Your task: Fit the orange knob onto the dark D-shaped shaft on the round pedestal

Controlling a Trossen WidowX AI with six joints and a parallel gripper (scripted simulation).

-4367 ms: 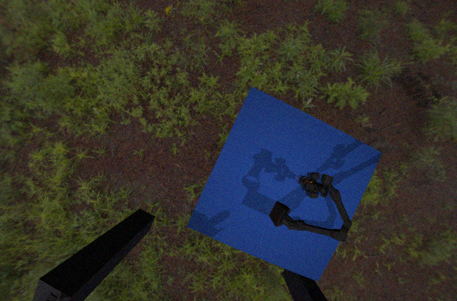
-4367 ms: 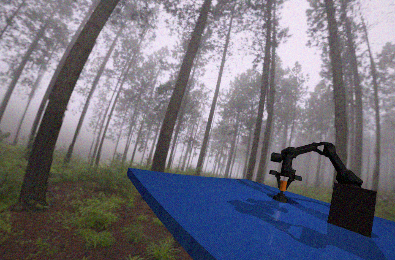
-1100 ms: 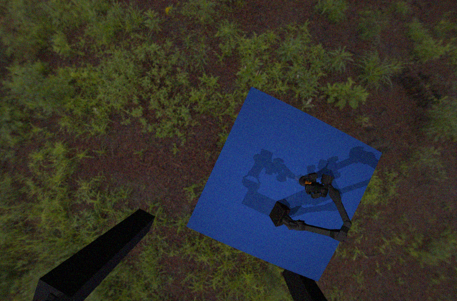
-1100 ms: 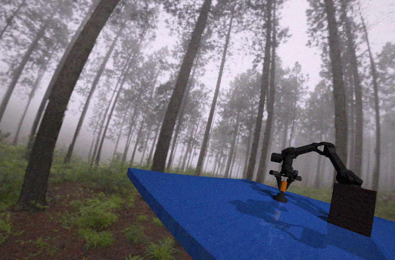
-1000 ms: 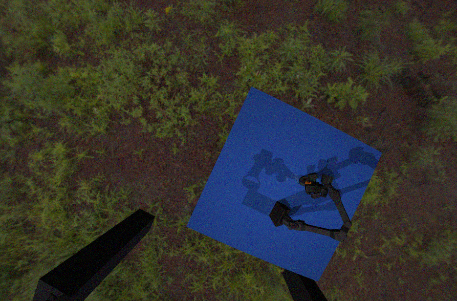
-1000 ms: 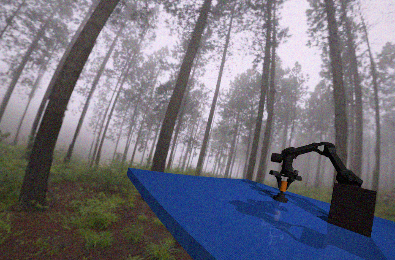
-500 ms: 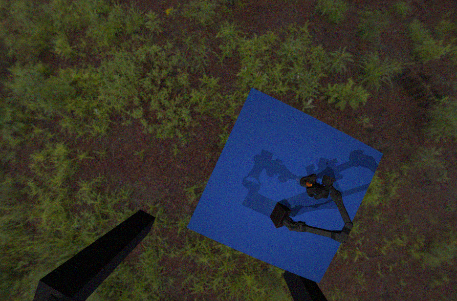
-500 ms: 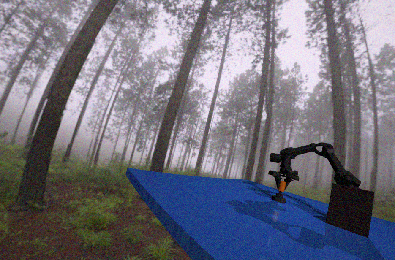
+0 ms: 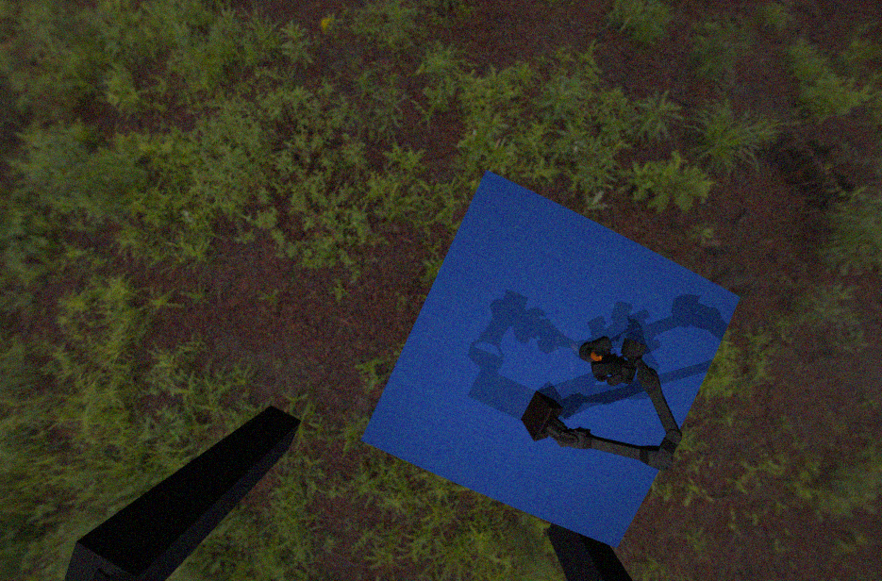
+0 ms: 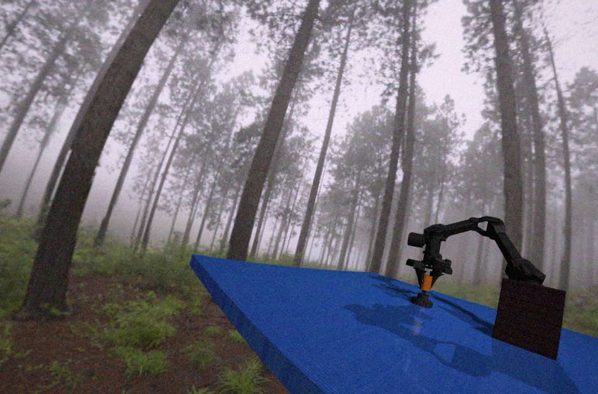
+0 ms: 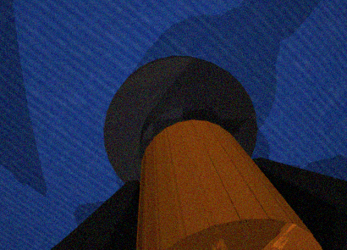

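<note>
The orange knob lies 20 mm above my gripper tip. Round my gripper tip: dark round pedestal 40 mm below.
</note>
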